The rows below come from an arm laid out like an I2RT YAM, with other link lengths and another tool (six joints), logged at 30 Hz.
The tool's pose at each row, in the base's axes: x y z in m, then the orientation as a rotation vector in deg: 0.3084, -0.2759, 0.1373, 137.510, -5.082, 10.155; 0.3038, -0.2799, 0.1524, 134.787, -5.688, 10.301; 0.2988, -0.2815, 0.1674, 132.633, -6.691, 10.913; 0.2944, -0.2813, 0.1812, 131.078, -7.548, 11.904; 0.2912, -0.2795, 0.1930, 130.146, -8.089, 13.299; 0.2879, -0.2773, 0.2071, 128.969, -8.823, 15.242; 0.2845, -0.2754, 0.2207, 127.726, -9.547, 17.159
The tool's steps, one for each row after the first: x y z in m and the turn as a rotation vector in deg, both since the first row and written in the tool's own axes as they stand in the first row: -0.0022, 0.0135, -0.0089, -2.713, 0.154, 0.414; -0.0048, 0.0252, -0.0193, -4.826, 0.491, 1.280; -0.0071, 0.0347, -0.0300, -6.299, 1.103, 2.172; -0.0085, 0.0415, -0.0402, -7.099, 2.056, 2.964; -0.0096, 0.0496, -0.0524, -8.071, 3.385, 4.064; -0.0109, 0.0576, -0.0640, -9.086, 4.713, 5.159
